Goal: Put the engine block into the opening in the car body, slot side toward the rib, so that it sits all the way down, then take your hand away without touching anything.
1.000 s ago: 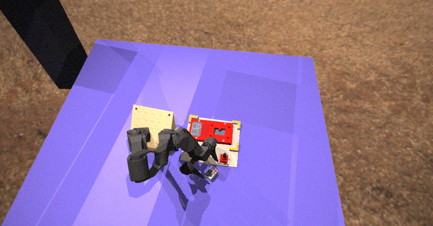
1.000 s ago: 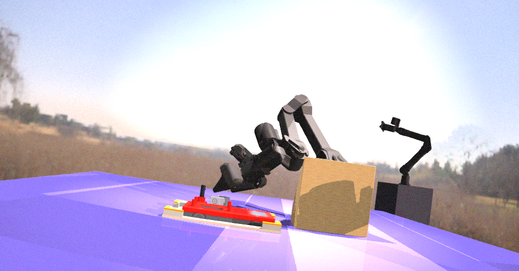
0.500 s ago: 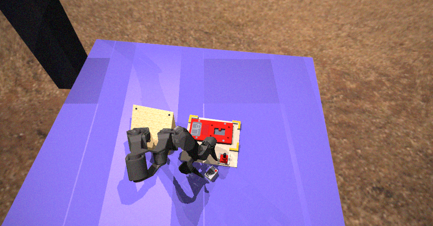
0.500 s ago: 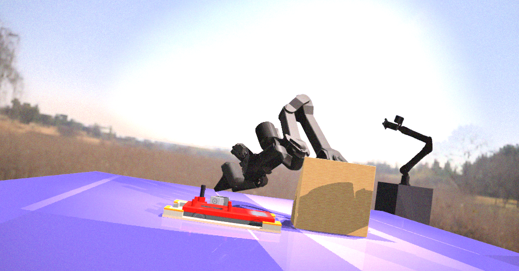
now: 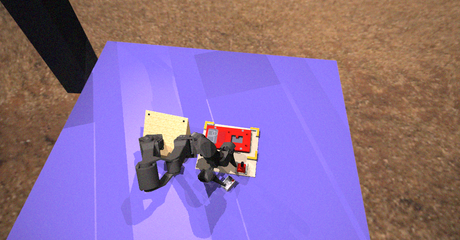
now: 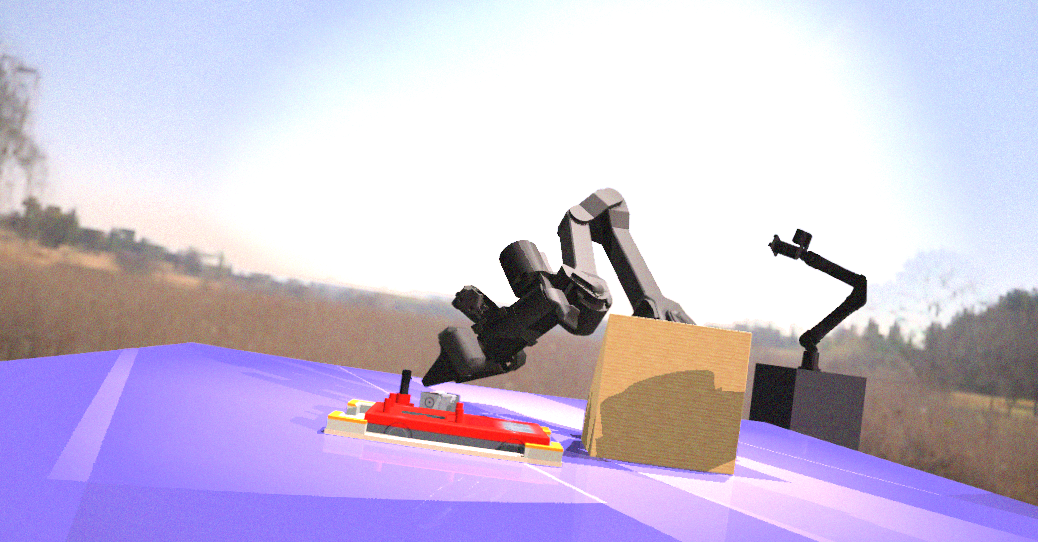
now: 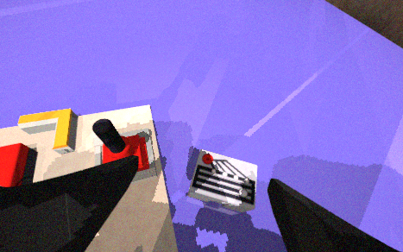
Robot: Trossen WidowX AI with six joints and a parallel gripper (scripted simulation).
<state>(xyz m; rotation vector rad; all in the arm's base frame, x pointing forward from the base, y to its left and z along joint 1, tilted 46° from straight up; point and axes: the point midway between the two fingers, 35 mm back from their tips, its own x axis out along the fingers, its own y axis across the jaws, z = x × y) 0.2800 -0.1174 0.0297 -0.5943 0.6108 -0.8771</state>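
The grey engine block lies 1 cm behind my gripper tip, 2 cm to the right of it and 3 cm below it. Round my gripper tip: black peg 5 cm ahead, 5 cm to the left, 1 cm below; then beige base plate 16 cm to the left, 4 cm below.
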